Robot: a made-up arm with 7 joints. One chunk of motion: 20 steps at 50 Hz.
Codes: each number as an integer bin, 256 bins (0 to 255) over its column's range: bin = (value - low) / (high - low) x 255, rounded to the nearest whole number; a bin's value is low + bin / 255 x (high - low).
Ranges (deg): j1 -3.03..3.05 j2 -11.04..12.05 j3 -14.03..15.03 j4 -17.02..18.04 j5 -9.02..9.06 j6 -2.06..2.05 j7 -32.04..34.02
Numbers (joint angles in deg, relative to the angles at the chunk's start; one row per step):
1: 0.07 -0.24 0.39 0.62 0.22 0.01 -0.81
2: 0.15 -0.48 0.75 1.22 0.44 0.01 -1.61
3: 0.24 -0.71 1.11 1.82 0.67 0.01 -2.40
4: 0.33 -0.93 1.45 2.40 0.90 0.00 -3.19
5: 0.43 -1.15 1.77 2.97 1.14 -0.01 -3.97
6: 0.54 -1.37 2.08 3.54 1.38 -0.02 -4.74
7: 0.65 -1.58 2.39 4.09 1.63 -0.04 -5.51
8: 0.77 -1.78 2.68 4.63 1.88 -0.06 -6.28
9: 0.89 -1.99 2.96 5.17 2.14 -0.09 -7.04
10: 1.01 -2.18 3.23 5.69 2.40 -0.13 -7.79
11: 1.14 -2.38 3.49 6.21 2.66 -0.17 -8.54
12: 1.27 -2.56 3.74 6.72 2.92 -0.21 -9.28
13: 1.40 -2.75 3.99 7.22 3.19 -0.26 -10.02
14: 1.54 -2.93 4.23 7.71 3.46 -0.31 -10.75
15: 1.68 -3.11 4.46 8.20 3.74 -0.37 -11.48
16: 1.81 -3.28 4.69 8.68 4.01 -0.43 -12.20
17: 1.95 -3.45 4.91 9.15 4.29 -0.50 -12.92
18: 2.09 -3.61 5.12 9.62 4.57 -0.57 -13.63
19: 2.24 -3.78 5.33 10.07 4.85 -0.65 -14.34
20: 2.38 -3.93 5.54 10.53 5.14 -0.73 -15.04
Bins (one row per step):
1: 130 119 127 128 130 128 121
2: 133 117 130 133 133 128 117
3: 137 114 133 137 137 128 114
4: 141 112 136 141 140 128 111
5: 145 109 139 145 143 127 108
6: 150 107 141 150 147 127 105
7: 154 104 144 154 150 125 102
8: 159 102 147 157 154 124 99
9: 164 100 149 161 157 122 97
10: 169 98 151 165 161 120 94
11: 175 96 154 169 165 117 91
12: 180 94 156 173 168 115 88
13: 186 92 158 176 172 112 85
14: 192 90 160 180 176 109 82
15: 198 88 162 183 180 105 79
16: 203 86 164 187 184 101 77
17: 209 84 166 190 188 97 74
18: 215 82 168 194 192 92 71
19: 221 80 170 197 196 87 68
20: 227 79 172 200 200 83 66

